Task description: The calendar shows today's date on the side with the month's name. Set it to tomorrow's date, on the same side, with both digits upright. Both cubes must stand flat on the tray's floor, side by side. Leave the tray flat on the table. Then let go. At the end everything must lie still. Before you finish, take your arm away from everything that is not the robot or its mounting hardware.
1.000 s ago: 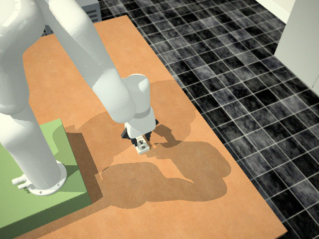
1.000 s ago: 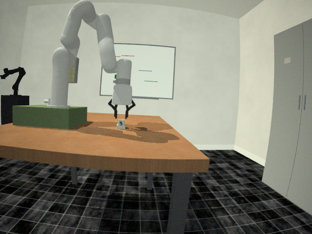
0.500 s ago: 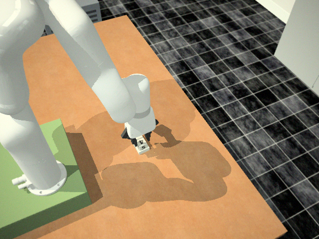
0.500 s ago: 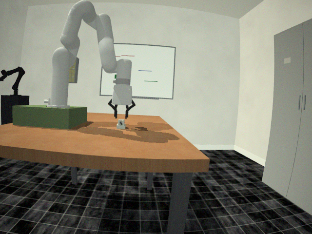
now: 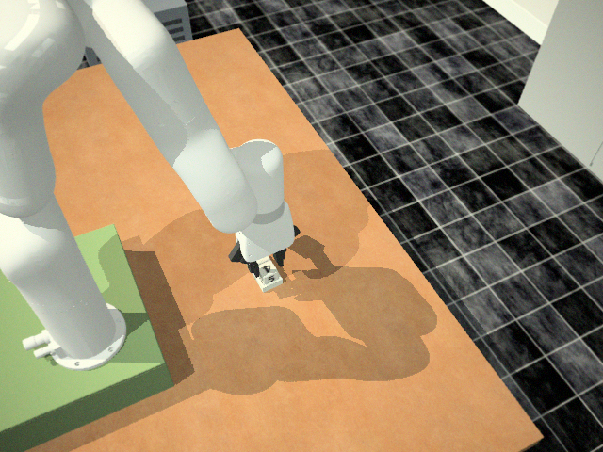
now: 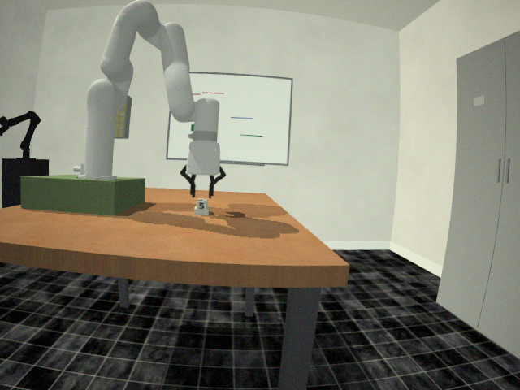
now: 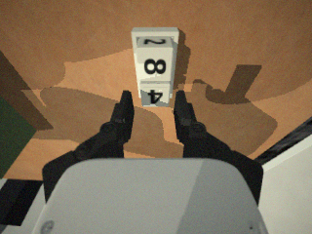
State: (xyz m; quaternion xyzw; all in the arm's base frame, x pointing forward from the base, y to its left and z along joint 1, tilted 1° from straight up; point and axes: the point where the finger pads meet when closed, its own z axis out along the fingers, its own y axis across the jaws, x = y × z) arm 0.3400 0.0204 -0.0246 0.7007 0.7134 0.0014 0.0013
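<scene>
Right now my hand is 4 cm above the calendar cube. From my hand the other things lie so: calendar tray (6 cm below, 2 cm to the left).
</scene>
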